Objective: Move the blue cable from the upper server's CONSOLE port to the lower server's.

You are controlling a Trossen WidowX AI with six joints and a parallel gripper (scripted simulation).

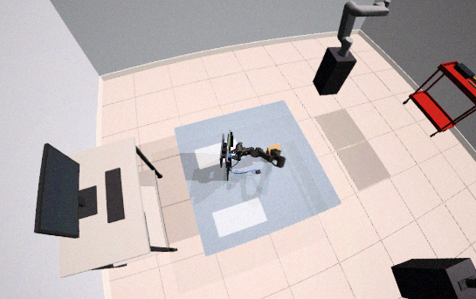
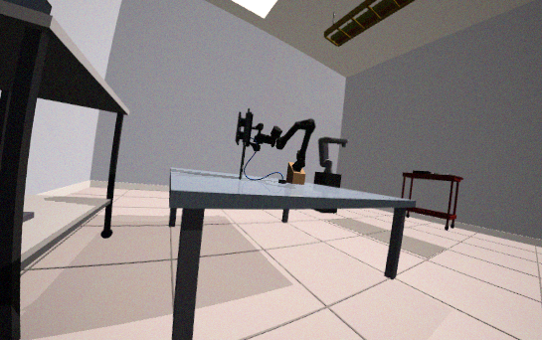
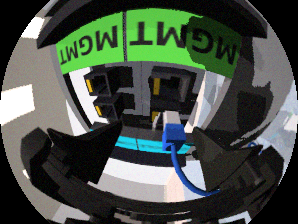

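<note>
Now: the blue plug 2 cm ahead of my gripper tip and 1 cm below it.
</note>
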